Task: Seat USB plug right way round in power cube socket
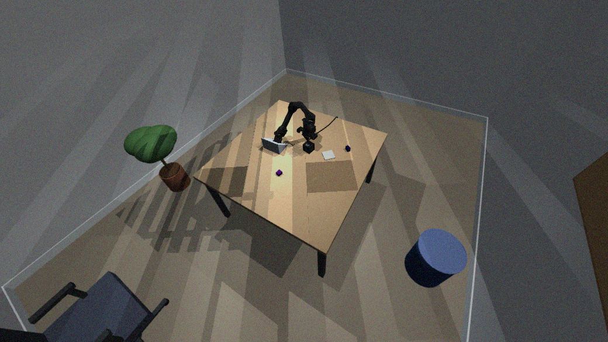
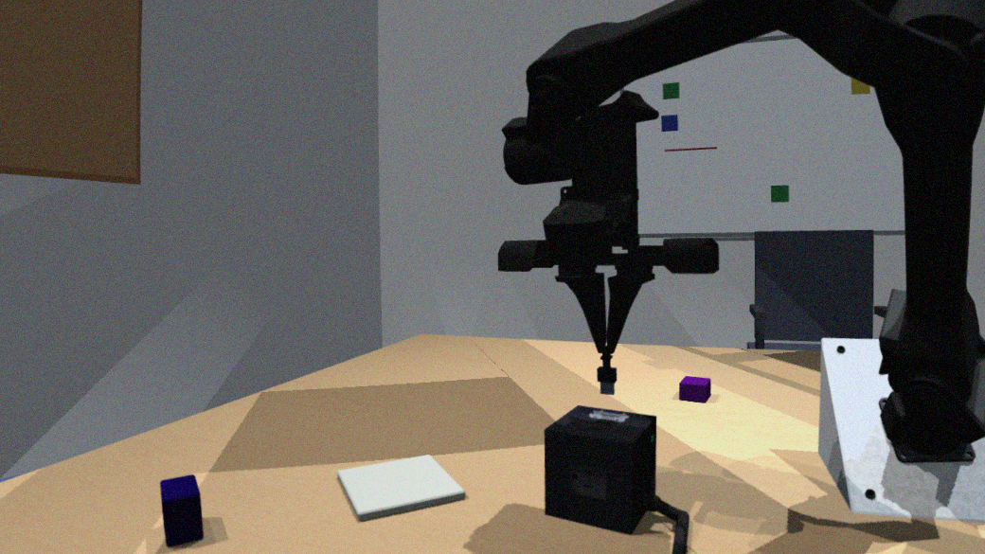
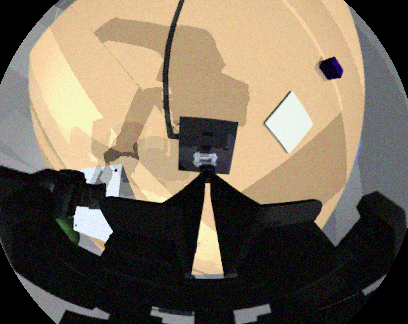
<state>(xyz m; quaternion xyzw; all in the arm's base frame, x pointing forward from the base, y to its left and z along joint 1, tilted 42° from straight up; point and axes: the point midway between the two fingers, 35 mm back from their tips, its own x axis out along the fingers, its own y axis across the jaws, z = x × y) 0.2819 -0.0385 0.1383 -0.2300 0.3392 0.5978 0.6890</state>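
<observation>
My gripper tip is now 20 mm above the USB plug. Also, from my gripper tip: dark blue block: 330 mm ahead, 160 mm to the left, 120 mm below; flat pad: 190 mm ahead, 20 mm to the left, 130 mm below; USB socket: 70 mm below.
</observation>
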